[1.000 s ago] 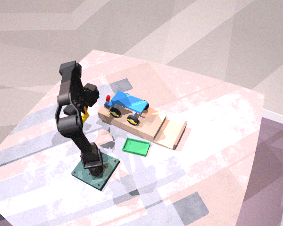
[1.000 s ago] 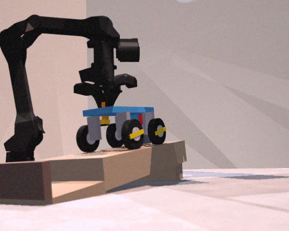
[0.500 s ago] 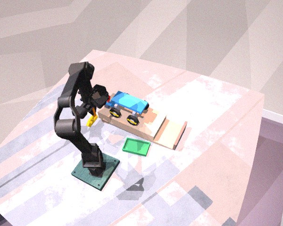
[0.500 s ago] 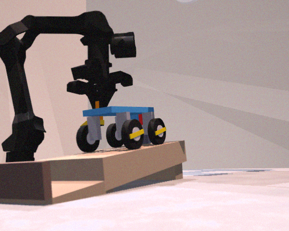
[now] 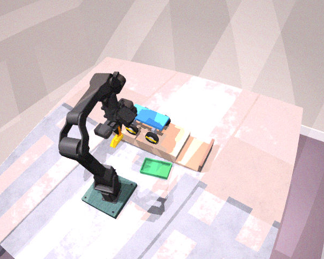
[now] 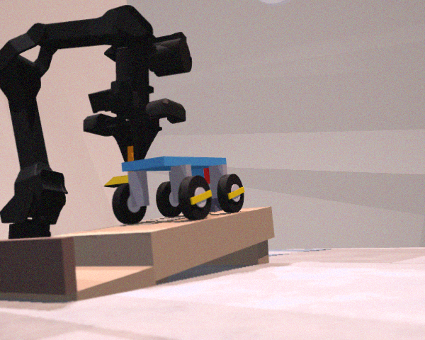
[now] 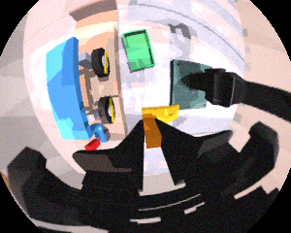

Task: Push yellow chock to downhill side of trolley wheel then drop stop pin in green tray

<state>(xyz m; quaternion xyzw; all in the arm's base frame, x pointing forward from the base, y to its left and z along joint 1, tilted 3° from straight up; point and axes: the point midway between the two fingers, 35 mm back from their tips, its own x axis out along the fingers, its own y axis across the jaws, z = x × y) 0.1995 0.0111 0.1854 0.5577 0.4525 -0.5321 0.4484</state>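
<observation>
The red-headed stop pin lies 120 mm ahead of my gripper tip, 40 mm to the left of it and 40 mm below it. The rest, counted from my gripper tip: yellow chock (20 mm behind, 10 mm below); raised lip (70 mm ahead, 340 mm to the right, 140 mm below); blue-topped trolley (120 mm ahead, 70 mm to the right, 50 mm below).
</observation>
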